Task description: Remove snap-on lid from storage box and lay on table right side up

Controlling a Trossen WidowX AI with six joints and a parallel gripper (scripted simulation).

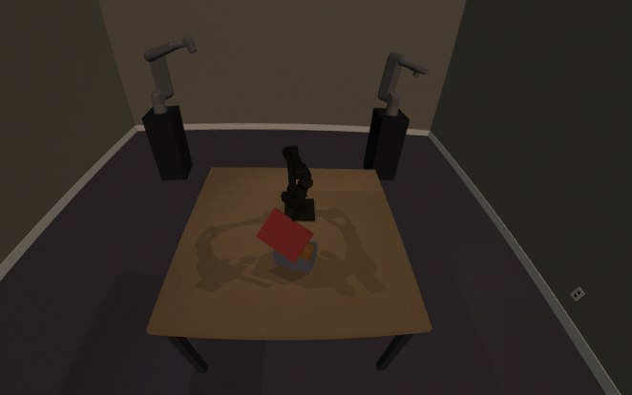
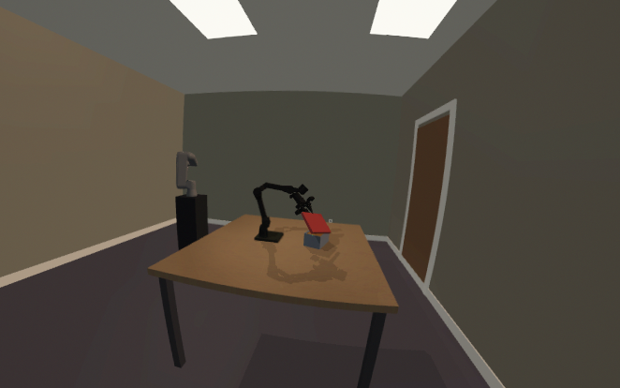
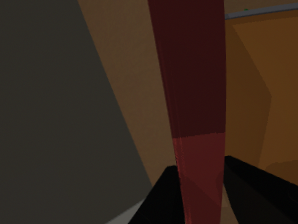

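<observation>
The snap-on lid lies 4 cm ahead of my gripper tip, 5 cm to the right of it and 5 cm below it. From my gripper tip the other things lie so: grey storage box (5 cm ahead, 1 cm to the left, 18 cm below).
</observation>
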